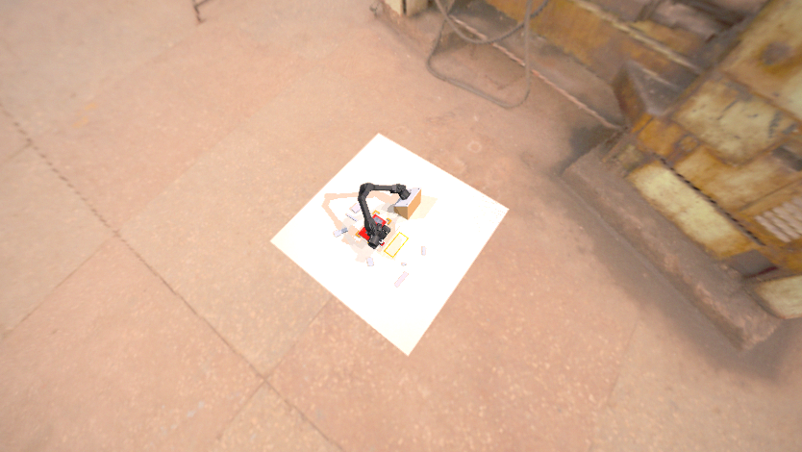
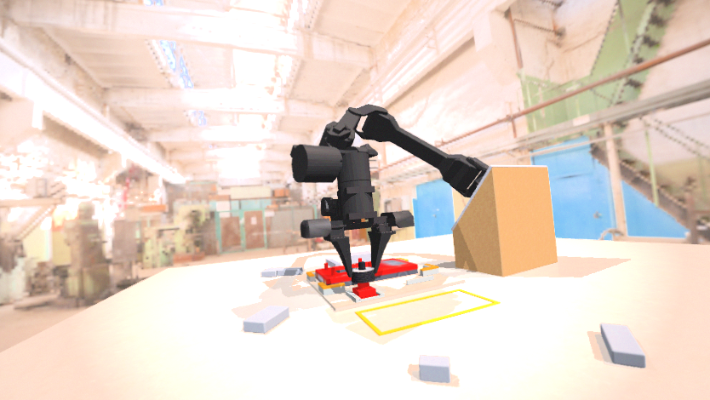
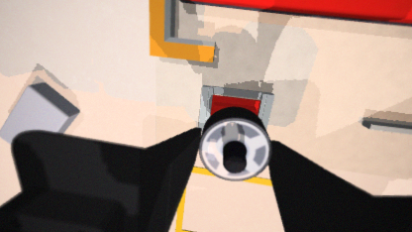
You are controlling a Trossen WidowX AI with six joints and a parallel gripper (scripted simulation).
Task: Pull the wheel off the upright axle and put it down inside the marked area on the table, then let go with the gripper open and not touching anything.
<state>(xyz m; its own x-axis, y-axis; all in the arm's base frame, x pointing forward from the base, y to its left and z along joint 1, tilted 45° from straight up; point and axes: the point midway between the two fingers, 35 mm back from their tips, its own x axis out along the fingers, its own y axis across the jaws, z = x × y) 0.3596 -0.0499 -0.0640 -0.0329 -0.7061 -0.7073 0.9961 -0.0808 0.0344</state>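
Right now the upright axle is right at my gripper tip. From my gripper tip the other things lie so: wheel (right at my gripper tip).
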